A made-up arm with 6 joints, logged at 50 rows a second.
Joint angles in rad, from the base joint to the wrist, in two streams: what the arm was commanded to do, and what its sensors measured. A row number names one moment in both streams.
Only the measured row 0 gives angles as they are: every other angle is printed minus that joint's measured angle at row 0.
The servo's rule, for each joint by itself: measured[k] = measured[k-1] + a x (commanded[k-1-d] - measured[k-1]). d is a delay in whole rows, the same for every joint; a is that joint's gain. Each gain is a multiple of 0.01, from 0.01 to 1. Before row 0 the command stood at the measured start. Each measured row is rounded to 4 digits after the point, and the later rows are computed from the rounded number. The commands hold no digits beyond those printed.
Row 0, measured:
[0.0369 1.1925 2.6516 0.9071 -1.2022 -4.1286]
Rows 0 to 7, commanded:
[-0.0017 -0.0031 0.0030 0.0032 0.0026 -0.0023]
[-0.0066 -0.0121 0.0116 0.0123 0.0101 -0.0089]
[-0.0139 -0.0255 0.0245 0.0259 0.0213 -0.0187]
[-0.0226 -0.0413 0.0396 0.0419 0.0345 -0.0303]
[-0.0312 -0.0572 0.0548 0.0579 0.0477 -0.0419]
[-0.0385 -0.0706 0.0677 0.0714 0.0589 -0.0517]
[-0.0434 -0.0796 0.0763 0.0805 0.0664 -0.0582]
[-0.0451 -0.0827 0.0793 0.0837 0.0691 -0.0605]
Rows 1 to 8, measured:
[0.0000 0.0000 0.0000 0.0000 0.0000 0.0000]
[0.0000 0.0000 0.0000 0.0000 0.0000 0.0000]
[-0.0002 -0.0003 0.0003 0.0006 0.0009 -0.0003]
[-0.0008 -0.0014 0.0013 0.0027 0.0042 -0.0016]
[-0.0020 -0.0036 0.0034 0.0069 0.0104 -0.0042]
[-0.0039 -0.0070 0.0067 0.0132 0.0191 -0.0081]
[-0.0064 -0.0115 0.0110 0.0212 0.0294 -0.0132]
[-0.0093 -0.0168 0.0161 0.0302 0.0400 -0.0190]
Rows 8 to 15, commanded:
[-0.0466 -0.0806 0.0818 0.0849 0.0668 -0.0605]
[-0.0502 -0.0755 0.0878 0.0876 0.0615 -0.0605]
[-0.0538 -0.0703 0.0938 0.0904 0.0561 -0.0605]
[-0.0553 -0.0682 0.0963 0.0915 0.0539 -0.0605]
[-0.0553 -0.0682 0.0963 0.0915 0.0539 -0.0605]
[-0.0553 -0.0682 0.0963 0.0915 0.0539 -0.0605]
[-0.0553 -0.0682 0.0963 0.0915 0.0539 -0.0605]
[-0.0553 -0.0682 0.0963 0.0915 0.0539 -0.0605]
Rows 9 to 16, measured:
[-0.0124 -0.0225 0.0215 0.0393 0.0495 -0.0249]
[-0.0153 -0.0279 0.0267 0.0473 0.0566 -0.0302]
[-0.0181 -0.0326 0.0317 0.0541 0.0603 -0.0347]
[-0.0210 -0.0365 0.0367 0.0601 0.0607 -0.0386]
[-0.0240 -0.0395 0.0418 0.0656 0.0590 -0.0419]
[-0.0268 -0.0421 0.0467 0.0703 0.0572 -0.0447]
[-0.0294 -0.0444 0.0512 0.0741 0.0560 -0.0471]
[-0.0317 -0.0465 0.0553 0.0772 0.0552 -0.0491]

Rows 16 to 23, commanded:
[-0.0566 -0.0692 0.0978 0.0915 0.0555 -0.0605]
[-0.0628 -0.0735 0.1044 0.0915 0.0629 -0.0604]
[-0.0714 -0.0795 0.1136 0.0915 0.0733 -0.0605]
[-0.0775 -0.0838 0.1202 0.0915 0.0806 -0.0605]
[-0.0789 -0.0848 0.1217 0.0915 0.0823 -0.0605]
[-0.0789 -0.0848 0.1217 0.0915 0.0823 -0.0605]
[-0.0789 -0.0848 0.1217 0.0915 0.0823 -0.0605]
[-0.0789 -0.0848 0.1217 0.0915 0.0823 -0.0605]
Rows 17 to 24, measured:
[-0.0338 -0.0485 0.0590 0.0798 0.0547 -0.0508]
[-0.0357 -0.0503 0.0624 0.0819 0.0544 -0.0523]
[-0.0376 -0.0520 0.0656 0.0836 0.0548 -0.0535]
[-0.0399 -0.0539 0.0691 0.0850 0.0577 -0.0545]
[-0.0427 -0.0562 0.0731 0.0862 0.0633 -0.0554]
[-0.0458 -0.0587 0.0773 0.0872 0.0695 -0.0562]
[-0.0488 -0.0610 0.0813 0.0880 0.0741 -0.0568]
[-0.0515 -0.0631 0.0849 0.0886 0.0771 -0.0574]

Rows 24 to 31, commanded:
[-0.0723 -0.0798 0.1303 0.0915 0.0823 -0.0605]
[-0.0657 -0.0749 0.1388 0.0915 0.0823 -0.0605]
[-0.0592 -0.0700 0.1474 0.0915 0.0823 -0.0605]
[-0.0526 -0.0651 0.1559 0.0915 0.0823 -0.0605]
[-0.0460 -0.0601 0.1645 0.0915 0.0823 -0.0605]
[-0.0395 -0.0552 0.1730 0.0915 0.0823 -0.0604]
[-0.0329 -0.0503 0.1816 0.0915 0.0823 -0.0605]
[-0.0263 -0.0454 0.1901 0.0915 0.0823 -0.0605]
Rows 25 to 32, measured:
[-0.0540 -0.0651 0.0882 0.0891 0.0790 -0.0579]
[-0.0562 -0.0669 0.0912 0.0895 0.0802 -0.0583]
[-0.0576 -0.0681 0.0947 0.0899 0.0810 -0.0586]
[-0.0583 -0.0687 0.0987 0.0902 0.0815 -0.0589]
[-0.0584 -0.0688 0.1031 0.0904 0.0818 -0.0591]
[-0.0579 -0.0685 0.1079 0.0906 0.0820 -0.0593]
[-0.0568 -0.0677 0.1130 0.0908 0.0821 -0.0595]
[-0.0552 -0.0666 0.1184 0.0909 0.0822 -0.0596]

